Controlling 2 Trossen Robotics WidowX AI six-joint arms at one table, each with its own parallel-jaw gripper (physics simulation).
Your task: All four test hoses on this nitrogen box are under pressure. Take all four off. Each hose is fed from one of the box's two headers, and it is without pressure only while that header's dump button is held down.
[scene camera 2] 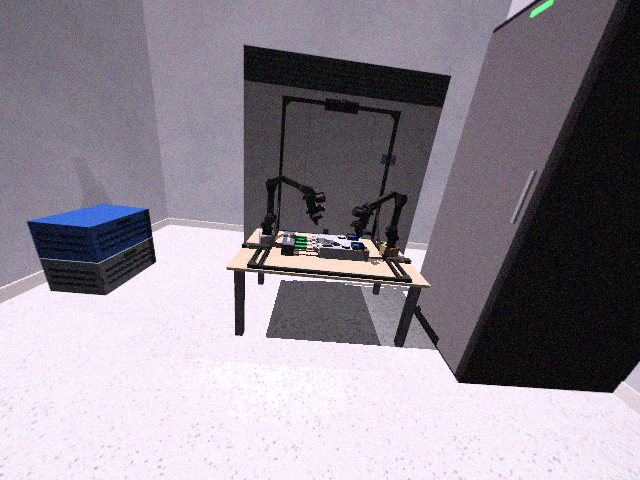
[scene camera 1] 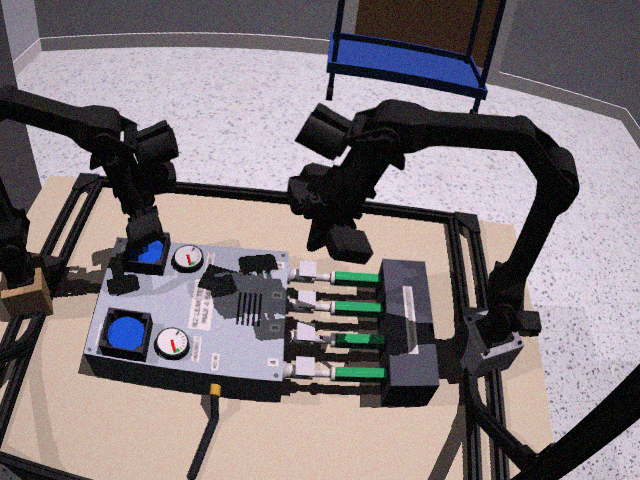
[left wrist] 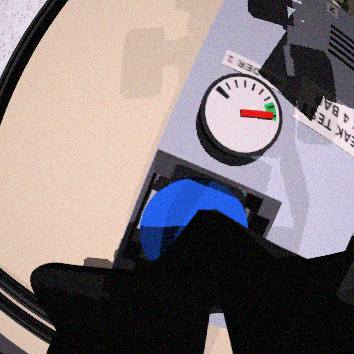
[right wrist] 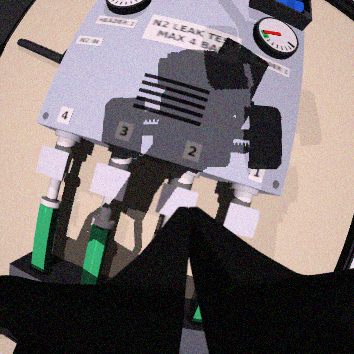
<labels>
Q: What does my right gripper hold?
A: Nothing.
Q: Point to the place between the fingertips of my right gripper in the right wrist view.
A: At 186,216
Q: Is my right gripper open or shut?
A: Shut.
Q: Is my left gripper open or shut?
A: Shut.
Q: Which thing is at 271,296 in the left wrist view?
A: My left gripper.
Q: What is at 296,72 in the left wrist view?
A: A grey nitrogen box.
</labels>
